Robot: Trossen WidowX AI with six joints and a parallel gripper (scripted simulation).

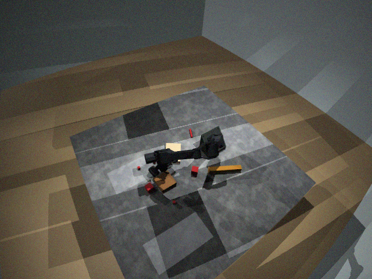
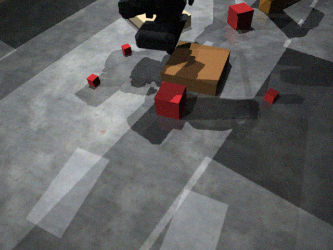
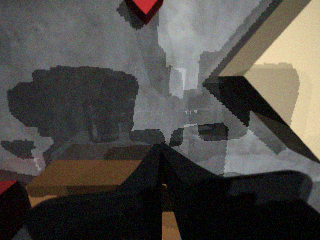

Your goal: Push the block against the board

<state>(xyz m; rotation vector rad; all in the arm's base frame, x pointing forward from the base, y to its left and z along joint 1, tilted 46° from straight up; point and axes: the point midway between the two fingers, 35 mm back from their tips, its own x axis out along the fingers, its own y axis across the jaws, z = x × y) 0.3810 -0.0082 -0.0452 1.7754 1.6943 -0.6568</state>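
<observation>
Now: the brown square block 4 cm ahead of my gripper tip, 6 cm to the left of it and 1 cm above it. Round my gripper tip: red stick (35 cm behind, 15 cm to the right); long orange bar (32 cm behind, 23 cm to the left, 1 cm above); cream rectangular board (13 cm behind, 8 cm to the right, 1 cm above).
</observation>
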